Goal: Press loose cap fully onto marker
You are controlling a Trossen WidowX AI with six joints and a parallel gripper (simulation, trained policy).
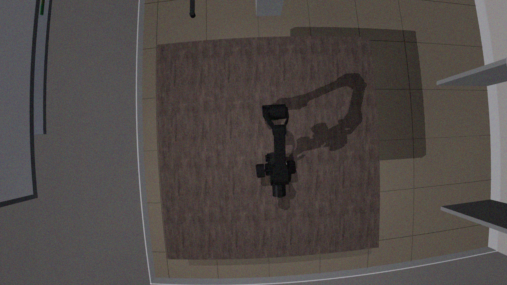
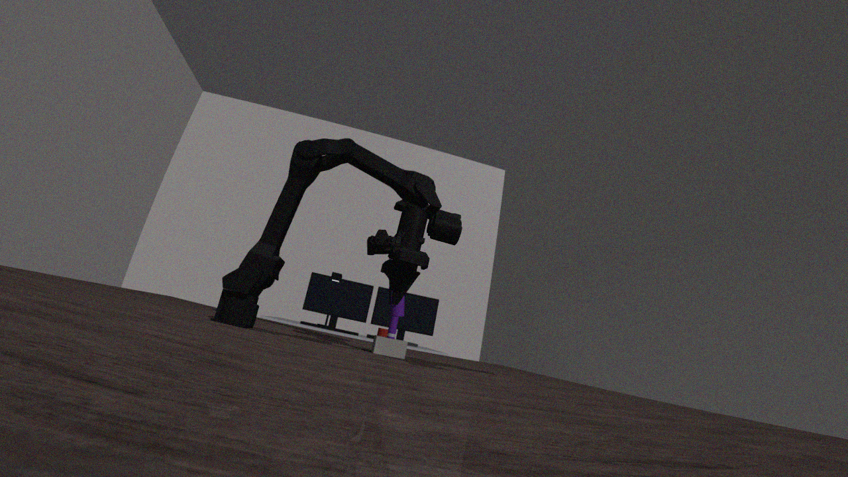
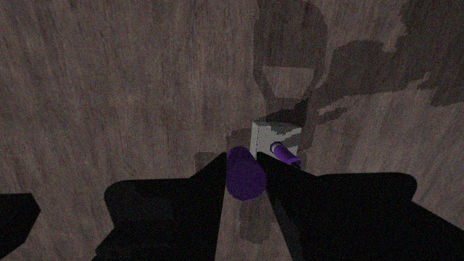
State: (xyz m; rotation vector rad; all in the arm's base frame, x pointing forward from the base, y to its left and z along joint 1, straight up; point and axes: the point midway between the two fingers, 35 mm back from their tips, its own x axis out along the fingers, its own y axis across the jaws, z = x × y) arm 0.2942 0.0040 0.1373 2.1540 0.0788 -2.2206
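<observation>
My gripper tip is 20 mm short of the holder block, 60 mm to the right of it and 90 mm above it. Also, from my gripper tip: purple cap 10 mm ahead.
</observation>
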